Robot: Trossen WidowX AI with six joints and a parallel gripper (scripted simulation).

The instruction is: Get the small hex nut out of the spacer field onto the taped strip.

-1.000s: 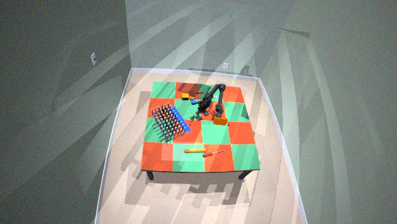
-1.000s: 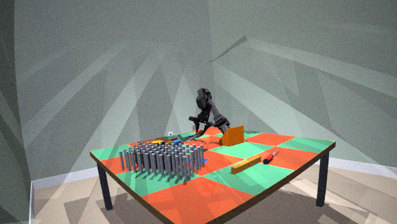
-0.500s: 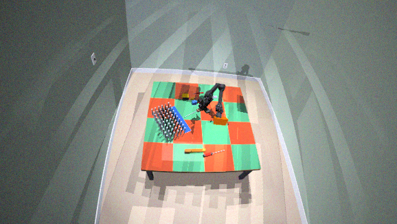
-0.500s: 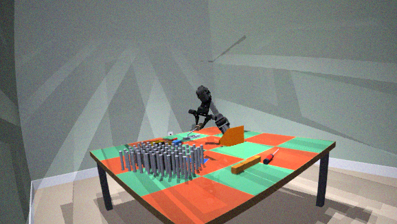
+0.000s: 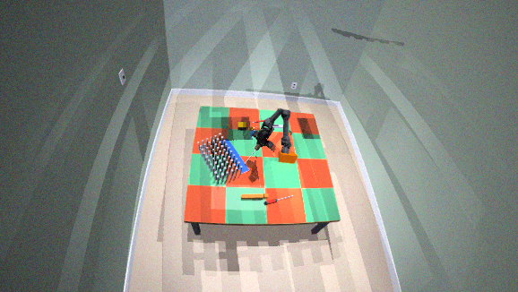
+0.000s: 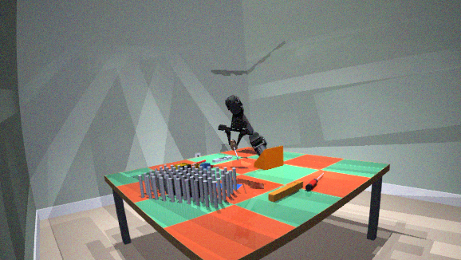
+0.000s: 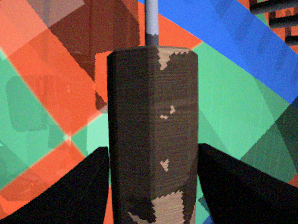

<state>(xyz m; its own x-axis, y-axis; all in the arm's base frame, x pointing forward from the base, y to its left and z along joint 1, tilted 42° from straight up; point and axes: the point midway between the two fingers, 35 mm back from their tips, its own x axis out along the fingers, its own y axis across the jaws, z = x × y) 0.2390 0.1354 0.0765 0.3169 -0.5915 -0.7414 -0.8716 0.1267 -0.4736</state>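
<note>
My gripper tip is now 40 cm to the right of the orange level, 16 cm above it and 2 cm past it. From my gripper tip the other things lie so: blue block: 27 cm to the right, 16 cm below, 5 cm ahead; yellow block: 35 cm to the right, 18 cm ahead, 16 cm below; blue taped strip: 20 cm ahead, 18 cm below, 1 cm to the left.
</note>
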